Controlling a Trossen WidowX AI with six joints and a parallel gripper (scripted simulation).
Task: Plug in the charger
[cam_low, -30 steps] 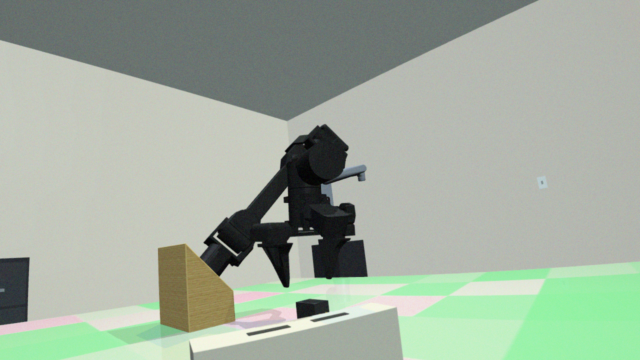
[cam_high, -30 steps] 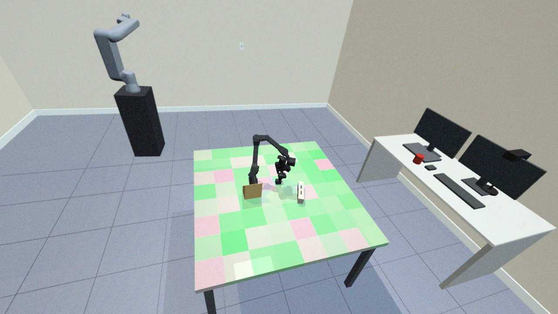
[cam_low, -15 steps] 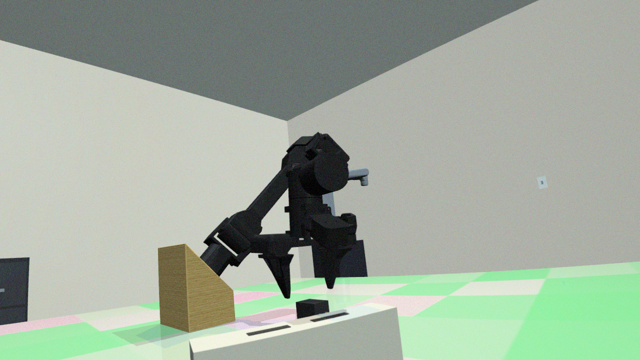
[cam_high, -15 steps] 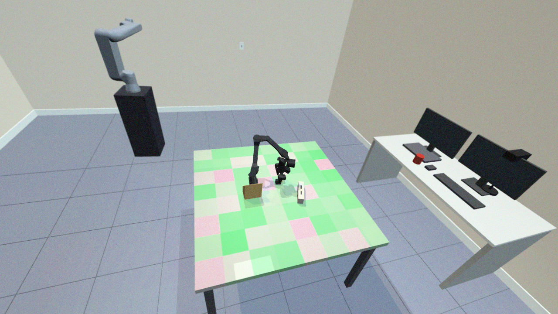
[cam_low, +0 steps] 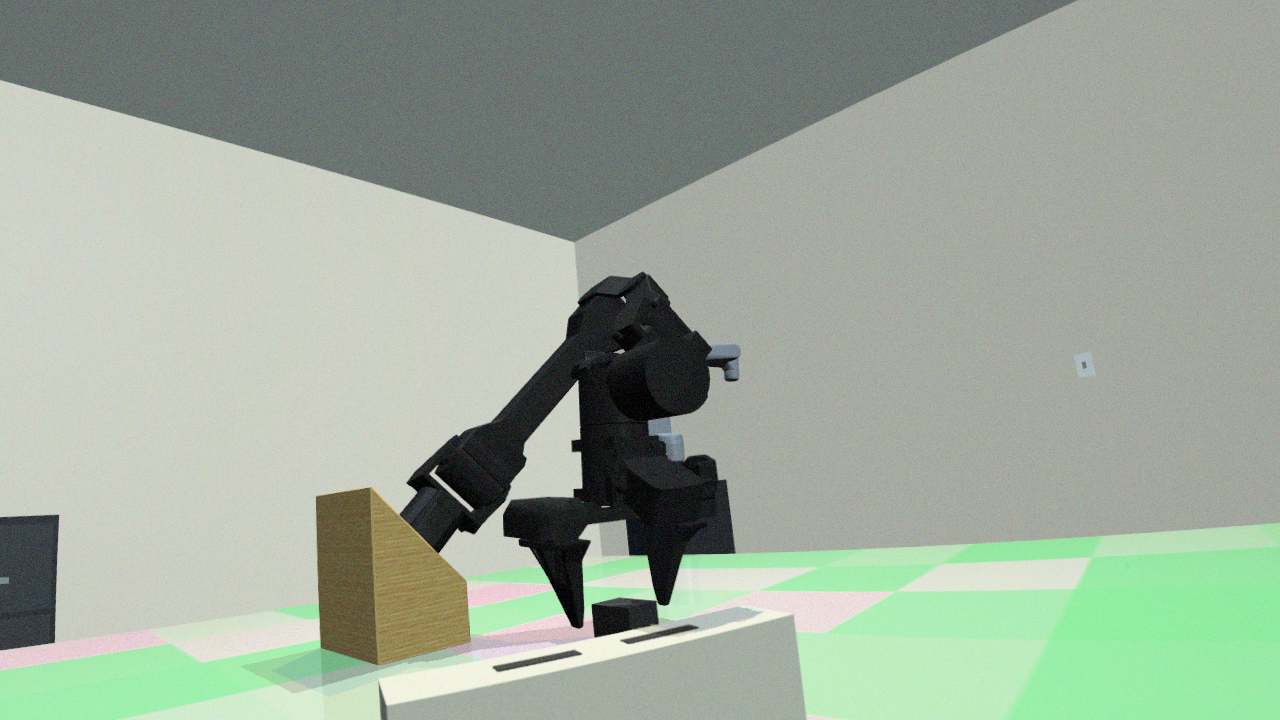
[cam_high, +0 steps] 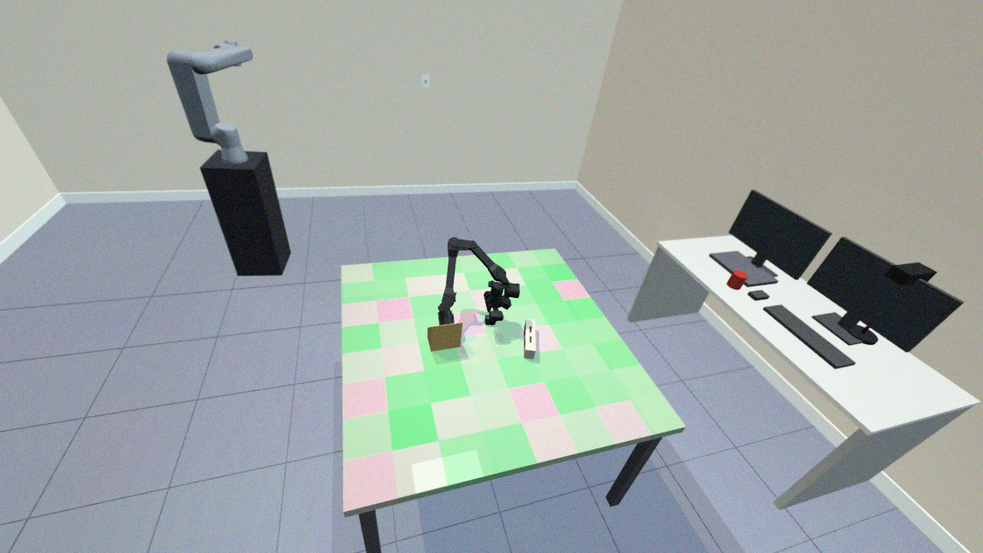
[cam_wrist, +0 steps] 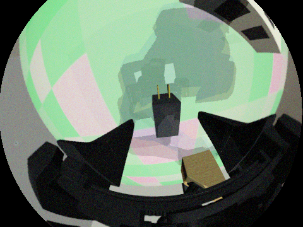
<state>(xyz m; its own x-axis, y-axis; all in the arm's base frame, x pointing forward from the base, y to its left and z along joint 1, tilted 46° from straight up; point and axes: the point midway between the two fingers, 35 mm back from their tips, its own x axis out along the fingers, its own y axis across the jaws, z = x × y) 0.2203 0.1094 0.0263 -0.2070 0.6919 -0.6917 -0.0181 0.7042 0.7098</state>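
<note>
My gripper tip is now 20 mm short of the black charger and 10 mm above it.
</note>
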